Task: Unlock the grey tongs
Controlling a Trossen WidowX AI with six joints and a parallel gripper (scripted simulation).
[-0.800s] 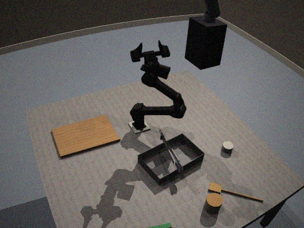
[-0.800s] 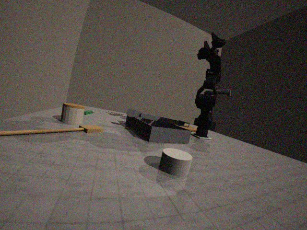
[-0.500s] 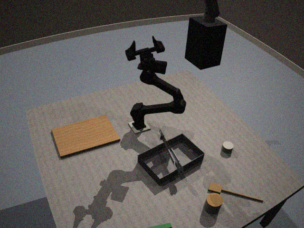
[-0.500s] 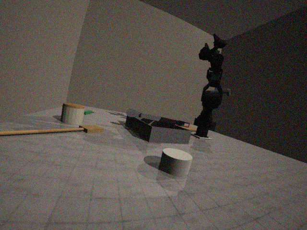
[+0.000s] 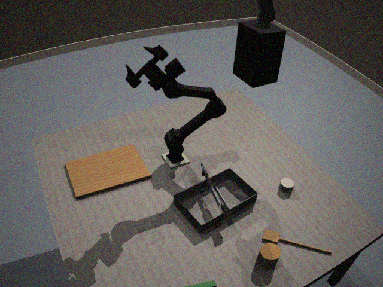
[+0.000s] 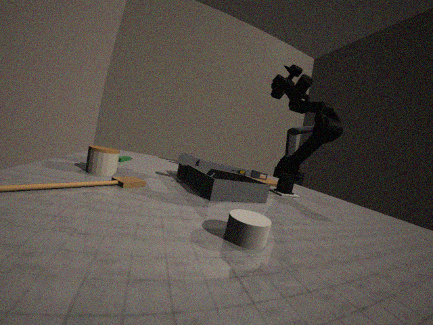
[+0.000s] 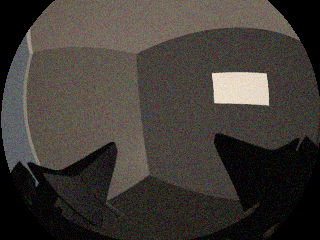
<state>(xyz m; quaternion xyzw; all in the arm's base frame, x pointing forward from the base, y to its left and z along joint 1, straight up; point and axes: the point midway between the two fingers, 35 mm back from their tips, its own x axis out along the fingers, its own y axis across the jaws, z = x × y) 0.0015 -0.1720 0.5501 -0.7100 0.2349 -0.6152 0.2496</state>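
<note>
Now: gripper tip 320 mm short of the roasting tin, 210 mm to the right of it and 560 mm above it. Also, from my gripper tip: wooden board: 80 mm behind, 140 mm to the right, 580 mm below; then white cylinder: 400 mm ahead, 540 mm to the left, 570 mm below; then cork-topped jar: 670 mm ahead, 220 mm to the left, 550 mm below.
</note>
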